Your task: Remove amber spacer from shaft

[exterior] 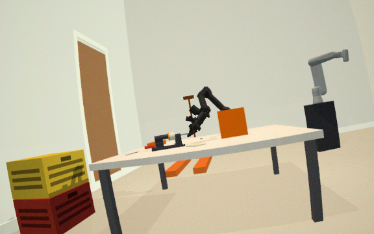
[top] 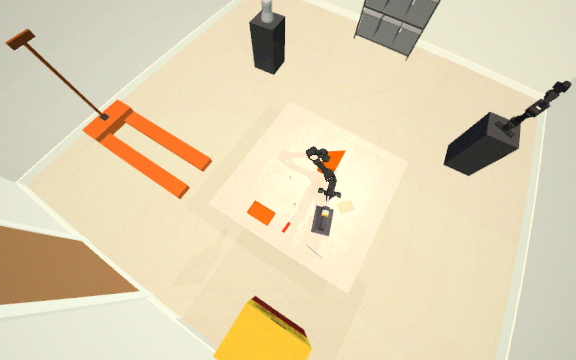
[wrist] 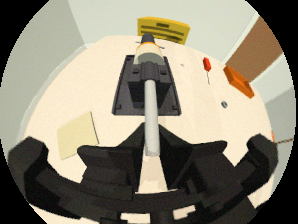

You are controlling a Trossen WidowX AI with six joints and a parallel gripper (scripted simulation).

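The grey shaft is 50 mm ahead of my gripper tip, 20 mm above it and 10 mm to the left of it. The rest, counted from my gripper tip: beige card 160 mm to the left, 60 mm behind, 50 mm below; white spacer 110 mm ahead, 30 mm to the left, 20 mm above; dark shaft fixture 150 mm ahead, 40 mm to the left, 10 mm below.
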